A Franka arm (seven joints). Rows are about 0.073 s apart.
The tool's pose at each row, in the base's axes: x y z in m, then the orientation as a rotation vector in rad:
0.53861 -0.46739 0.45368 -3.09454 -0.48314 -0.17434
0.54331 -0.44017 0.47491 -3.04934 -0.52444 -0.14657
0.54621 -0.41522 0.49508 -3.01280 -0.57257 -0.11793
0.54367 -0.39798 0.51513 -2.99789 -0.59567 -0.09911
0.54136 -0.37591 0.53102 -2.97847 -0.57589 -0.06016
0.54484 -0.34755 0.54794 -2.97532 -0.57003 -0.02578
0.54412 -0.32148 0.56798 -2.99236 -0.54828 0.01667
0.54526 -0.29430 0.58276 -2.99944 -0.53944 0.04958
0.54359 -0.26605 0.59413 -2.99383 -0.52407 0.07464
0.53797 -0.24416 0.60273 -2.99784 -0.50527 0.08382
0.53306 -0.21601 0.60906 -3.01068 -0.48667 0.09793
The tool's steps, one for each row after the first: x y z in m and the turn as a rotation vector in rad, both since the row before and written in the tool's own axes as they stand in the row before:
0.01506 -0.02423 -0.01999 0.04302 -0.01008 -0.02857
0.01301 -0.02307 -0.01833 0.03290 -0.01315 -0.03314
0.00568 -0.01807 -0.01862 0.01366 -0.01026 -0.01577
0.00749 -0.02231 -0.01383 0.02786 -0.01963 0.01209
0.01470 -0.02651 -0.01355 0.00877 -0.02111 0.00470
0.00967 -0.02647 -0.01696 -0.00751 -0.02893 0.01756
0.01080 -0.02635 -0.01214 -0.00178 -0.02188 0.00763
0.00812 -0.02805 -0.00880 0.01059 -0.01445 0.00992
0.00192 -0.02330 -0.00618 0.00025 -0.00541 0.01293
0.00440 -0.02873 -0.00342 -0.00814 -0.00987 0.01412

